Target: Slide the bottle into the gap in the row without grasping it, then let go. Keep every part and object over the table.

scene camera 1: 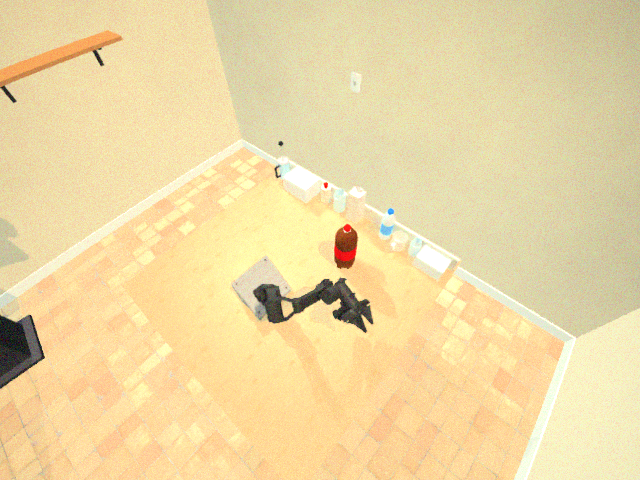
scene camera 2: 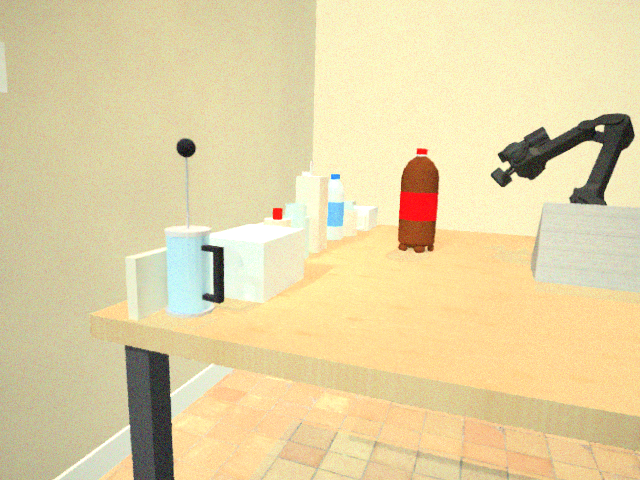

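Seen in the pictures: gripper, fingertip midpoint: (scene camera 1: 369,328); arm's base, link origin: (scene camera 1: 260,292) (scene camera 2: 597,240).
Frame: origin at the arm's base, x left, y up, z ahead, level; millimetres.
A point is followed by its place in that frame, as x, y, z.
Observation:
A large brown bottle (scene camera 1: 345,248) @(-151, 112, 410) (scene camera 2: 418,206) @(-63, 44, 440) with a red label and red cap stands upright on the table (scene camera 1: 206,335) @(49, -92, -307) (scene camera 2: 413,320) @(490, -93, 311), apart from the row and in front of it. The row's gap lies between a tall cream carton (scene camera 1: 356,204) @(27, 70, 688) (scene camera 2: 312,211) @(91, 24, 701) and a clear bottle (scene camera 1: 386,225) @(-170, 40, 713) (scene camera 2: 335,206) @(-130, 19, 728) with a blue label and cap. My gripper (scene camera 1: 369,327) @(-490, 157, 187) (scene camera 2: 501,177) is open and empty. It is raised above the table, on the side of the brown bottle away from the row, and touches nothing. In scene camera 2 it is right of the brown bottle.
A low pale board (scene camera 1: 454,262) @(-545, -17, 817) (scene camera 2: 133,286) @(714, -38, 697) runs behind the row. The row also holds a French press (scene camera 1: 284,167) @(603, 15, 640) (scene camera 2: 188,271) @(659, -17, 635), a white box (scene camera 1: 302,184) @(399, 17, 616) (scene camera 2: 258,258) @(541, -12, 581), a red-capped bottle (scene camera 1: 325,193) @(259, -2, 676), a mug (scene camera 1: 399,240) @(-242, -80, 771) and another white box (scene camera 1: 432,261) @(-462, -13, 737). The arm stands on a grey base (scene camera 1: 248,281) @(58, 57, -16) (scene camera 2: 584,248) @(94, -8, 36).

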